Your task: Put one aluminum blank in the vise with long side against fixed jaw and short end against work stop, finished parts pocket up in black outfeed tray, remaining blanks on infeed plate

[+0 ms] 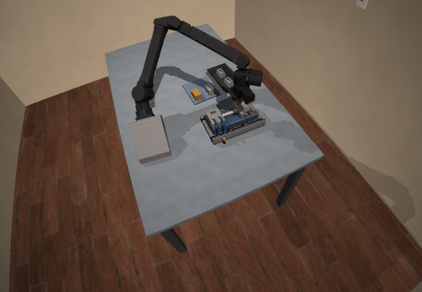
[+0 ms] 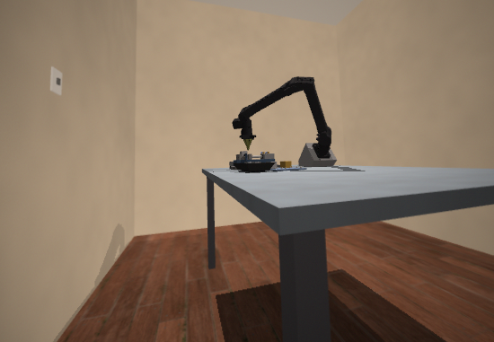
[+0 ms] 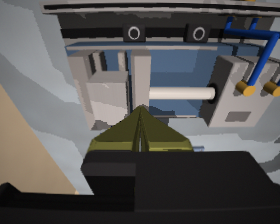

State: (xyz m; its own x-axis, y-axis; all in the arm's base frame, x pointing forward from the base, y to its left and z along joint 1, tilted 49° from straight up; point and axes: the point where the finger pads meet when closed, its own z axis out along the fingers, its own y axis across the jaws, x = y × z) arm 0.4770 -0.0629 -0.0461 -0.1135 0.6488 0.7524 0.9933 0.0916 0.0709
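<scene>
Right now the blue vise base is 90 mm below my hand and 40 mm behind it. The rest, counted from my hand: yellow brass blank (240 mm to the left, 170 mm behind, 100 mm below).
</scene>
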